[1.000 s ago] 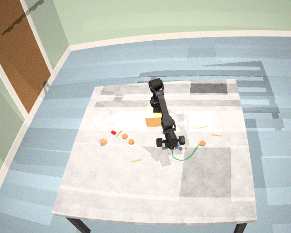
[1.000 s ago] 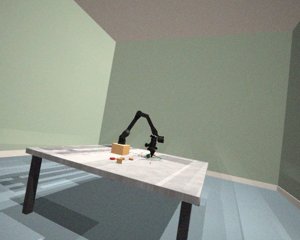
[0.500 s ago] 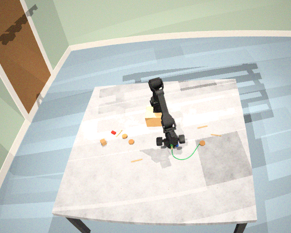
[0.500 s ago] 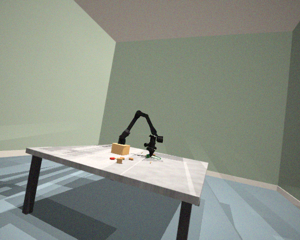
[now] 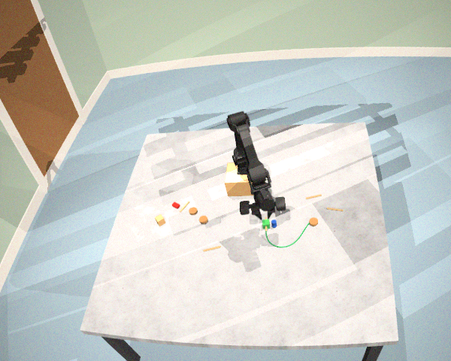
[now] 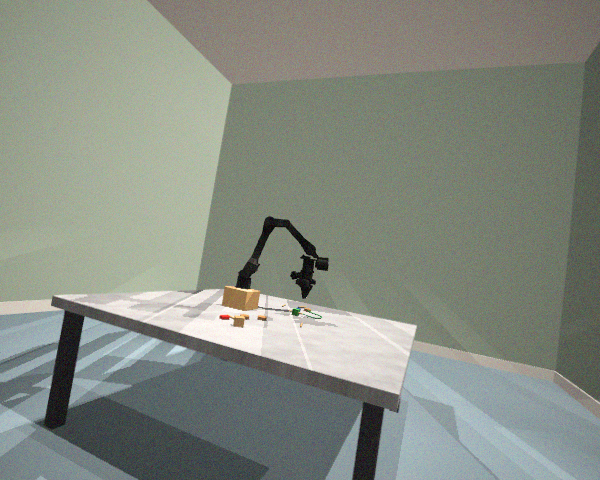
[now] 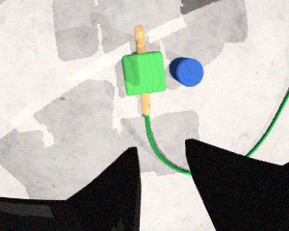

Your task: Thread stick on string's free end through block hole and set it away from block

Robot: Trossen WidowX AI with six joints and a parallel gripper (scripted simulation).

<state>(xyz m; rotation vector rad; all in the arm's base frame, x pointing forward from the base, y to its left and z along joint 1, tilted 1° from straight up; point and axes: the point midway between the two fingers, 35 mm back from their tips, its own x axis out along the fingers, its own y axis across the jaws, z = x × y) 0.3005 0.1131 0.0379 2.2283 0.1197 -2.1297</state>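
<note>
Right now my gripper tip is 80 mm above the green cube and 30 mm past it. From my gripper tip the other things lie so: blue cylinder 70 mm below, 30 mm to the left, 30 mm behind; round wooden button 210 mm to the left, 80 mm below, 40 mm behind; thin wooden stick 80 mm below, 20 mm behind.
</note>
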